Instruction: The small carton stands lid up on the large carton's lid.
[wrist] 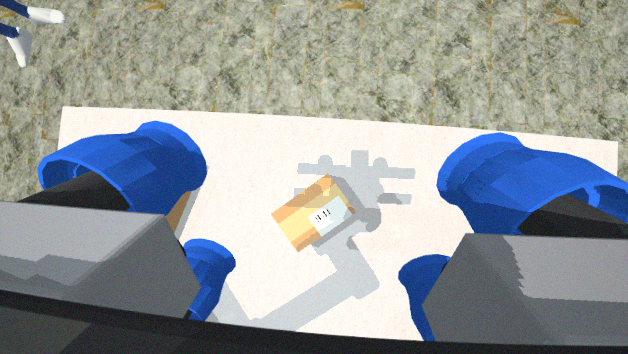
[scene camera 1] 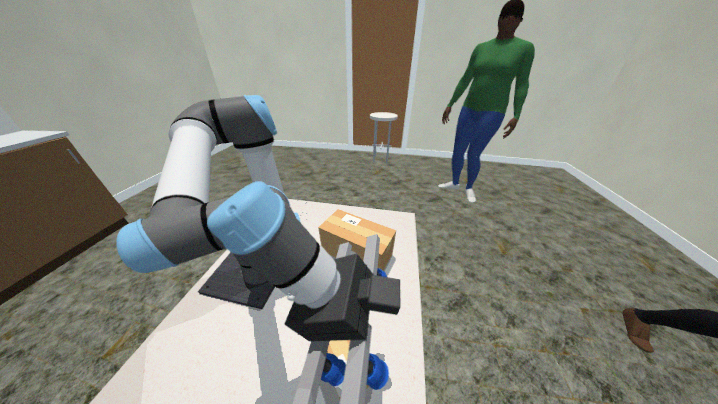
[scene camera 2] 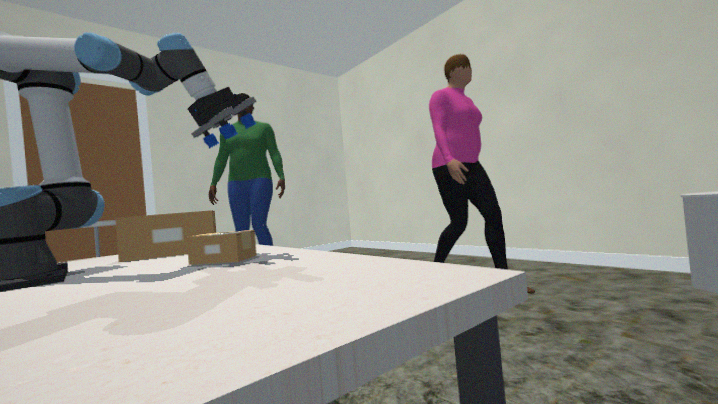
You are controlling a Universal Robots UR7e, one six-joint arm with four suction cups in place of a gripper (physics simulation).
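Where they show: hand at its tool point: (wrist: 316, 225) (scene camera 2: 232, 136); arm's base at its link origin: (scene camera 2: 16, 274).
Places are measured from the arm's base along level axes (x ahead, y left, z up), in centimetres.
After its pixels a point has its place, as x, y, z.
The small carton (scene camera 2: 225, 254) {41.2, -33.4, 0.0} (wrist: 300, 215) {42.2, -24.6, 5.6} stands on the table, lid up, with a barcode label on its lid; in scene camera 1 the tool hides most of the small carton (scene camera 1: 338, 347) {40.4, -24.9, 5.6}. The large carton (scene camera 1: 356, 230) {39.2, 15.9, 13.2} (scene camera 2: 135, 241) {27.3, 13.5, 4.4} stands on the table apart from it, its taped lid up and bare except for a label. A sliver of the large carton (wrist: 179, 214) {39.0, 9.0, -1.2} shows behind a cup at the left of the wrist view. My gripper (scene camera 1: 353, 321) {47.4, -29.1, 34.1} (scene camera 2: 228, 130) (wrist: 320, 225) {47.4, -29.1, 34.1} hangs tilted, high above the small carton. Its blue suction cups hold nothing; it is open.
The arm's black base plate (scene camera 1: 225, 288) {-9.4, -11.1, -0.5} is on the table (scene camera 1: 200, 351) {-4.2, -31.8, -2.2} (scene camera 2: 351, 311) {34.0, -96.5, -2.2} (wrist: 250, 140) {59.6, -9.3, -2.2}. A person in green (scene camera 1: 494, 75) (scene camera 2: 251, 155) and one in pink (scene camera 2: 456, 125) stand beyond the table. A stool (scene camera 1: 383, 116) is by the door; a brown cabinet (scene camera 1: 45, 200) is at left.
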